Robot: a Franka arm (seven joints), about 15 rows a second.
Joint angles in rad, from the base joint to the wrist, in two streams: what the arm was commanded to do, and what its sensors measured. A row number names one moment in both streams.
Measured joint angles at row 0:
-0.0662, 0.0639, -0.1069, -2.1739, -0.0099, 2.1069, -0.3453
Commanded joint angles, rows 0 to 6:
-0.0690, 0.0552, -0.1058, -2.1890, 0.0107, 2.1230, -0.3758
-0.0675, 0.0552, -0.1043, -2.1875, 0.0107, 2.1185, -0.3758
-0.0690, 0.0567, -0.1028, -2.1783, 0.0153, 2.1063, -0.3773
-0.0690, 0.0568, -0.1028, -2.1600, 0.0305, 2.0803, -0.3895
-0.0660, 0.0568, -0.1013, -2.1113, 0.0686, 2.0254, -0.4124
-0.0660, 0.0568, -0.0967, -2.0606, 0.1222, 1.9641, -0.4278
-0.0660, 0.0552, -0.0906, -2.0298, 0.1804, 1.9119, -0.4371
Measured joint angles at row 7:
-0.0589, 0.0606, -0.1033, -2.1078, 0.0975, 2.0106, -0.3965
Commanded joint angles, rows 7 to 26:
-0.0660, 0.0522, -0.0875, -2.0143, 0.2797, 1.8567, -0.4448
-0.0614, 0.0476, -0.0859, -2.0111, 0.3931, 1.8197, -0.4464
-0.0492, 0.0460, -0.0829, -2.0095, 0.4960, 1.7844, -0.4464
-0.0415, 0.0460, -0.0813, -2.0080, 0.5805, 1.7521, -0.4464
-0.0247, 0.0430, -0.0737, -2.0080, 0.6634, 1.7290, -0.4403
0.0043, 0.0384, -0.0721, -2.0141, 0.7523, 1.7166, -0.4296
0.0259, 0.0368, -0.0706, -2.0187, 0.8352, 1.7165, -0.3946
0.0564, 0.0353, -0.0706, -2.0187, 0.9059, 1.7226, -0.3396
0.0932, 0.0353, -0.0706, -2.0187, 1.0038, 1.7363, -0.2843
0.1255, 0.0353, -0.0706, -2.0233, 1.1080, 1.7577, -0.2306
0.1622, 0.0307, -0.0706, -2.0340, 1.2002, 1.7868, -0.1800
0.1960, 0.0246, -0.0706, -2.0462, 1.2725, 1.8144, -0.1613
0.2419, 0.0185, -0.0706, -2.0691, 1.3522, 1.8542, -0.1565
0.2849, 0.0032, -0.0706, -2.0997, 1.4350, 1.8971, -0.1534
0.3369, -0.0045, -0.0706, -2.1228, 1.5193, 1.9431, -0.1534
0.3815, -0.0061, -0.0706, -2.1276, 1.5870, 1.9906, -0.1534
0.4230, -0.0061, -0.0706, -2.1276, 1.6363, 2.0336, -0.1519
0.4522, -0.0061, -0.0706, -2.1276, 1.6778, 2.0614, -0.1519
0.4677, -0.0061, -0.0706, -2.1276, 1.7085, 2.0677, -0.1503
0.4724, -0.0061, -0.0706, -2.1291, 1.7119, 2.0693, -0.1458
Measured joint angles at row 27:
0.4671, 0.0261, -0.0645, -2.0998, 1.6734, 2.0613, -0.1645
